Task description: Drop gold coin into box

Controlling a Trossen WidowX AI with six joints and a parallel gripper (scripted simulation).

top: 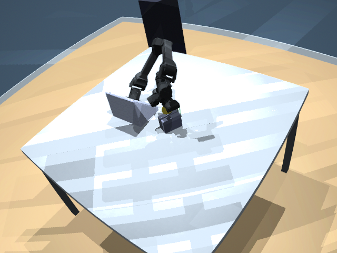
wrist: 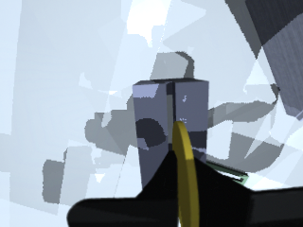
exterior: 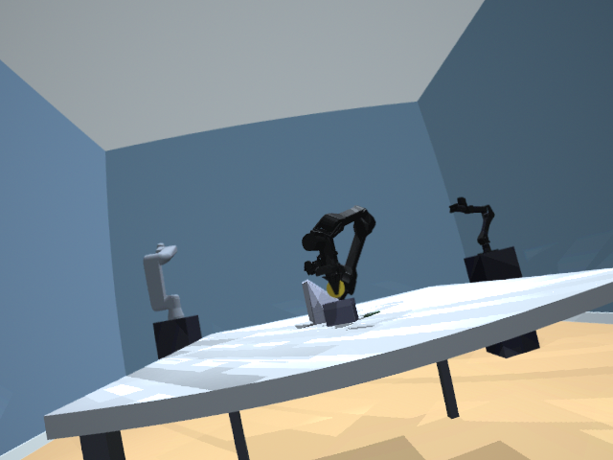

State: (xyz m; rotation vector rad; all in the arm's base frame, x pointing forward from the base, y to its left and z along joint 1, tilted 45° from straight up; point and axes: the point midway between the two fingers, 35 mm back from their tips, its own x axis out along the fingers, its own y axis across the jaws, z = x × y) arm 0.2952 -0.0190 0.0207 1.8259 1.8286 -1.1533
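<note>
My gripper tip is 20 mm below the gold coin.
</note>
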